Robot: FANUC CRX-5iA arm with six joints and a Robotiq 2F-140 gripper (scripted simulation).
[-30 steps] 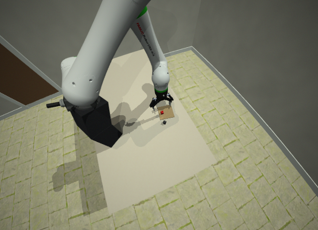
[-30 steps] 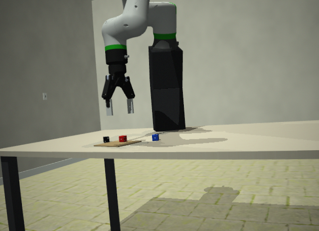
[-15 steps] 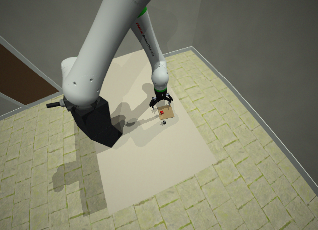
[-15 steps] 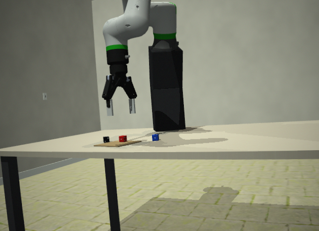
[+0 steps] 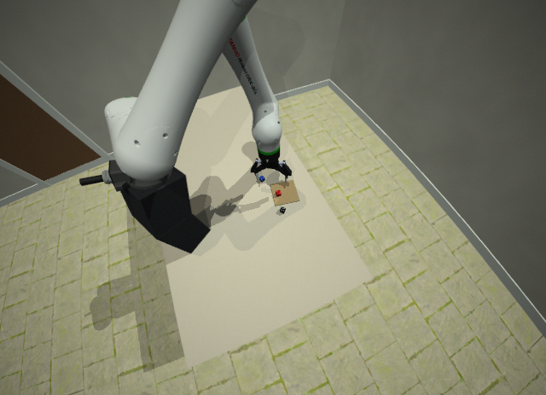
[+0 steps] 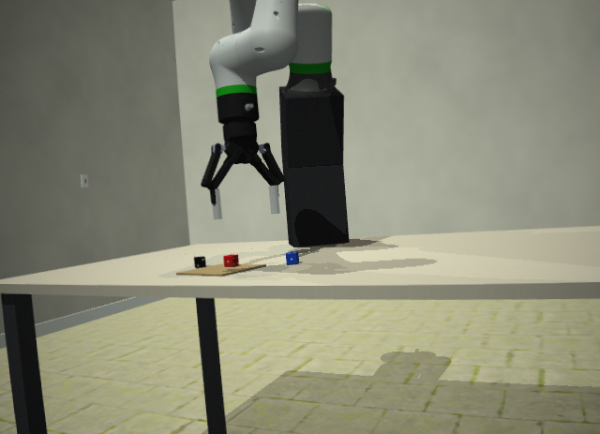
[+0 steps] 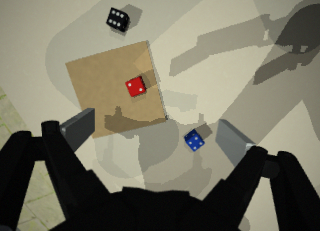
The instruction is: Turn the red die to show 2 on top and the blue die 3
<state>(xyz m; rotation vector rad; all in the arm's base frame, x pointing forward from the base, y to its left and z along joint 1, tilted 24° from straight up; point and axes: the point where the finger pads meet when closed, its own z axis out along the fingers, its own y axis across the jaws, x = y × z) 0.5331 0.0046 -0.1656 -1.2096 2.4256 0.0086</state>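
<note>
Now: the blue die 20 mm behind my hand, 90 mm to the left of it and 110 mm below it. Round my hand: red die (10 mm ahead, 40 mm to the right, 110 mm below); then black die (10 mm behind, 140 mm to the right, 110 mm below); then brown mat (50 mm ahead, 50 mm to the right, 120 mm below).
</note>
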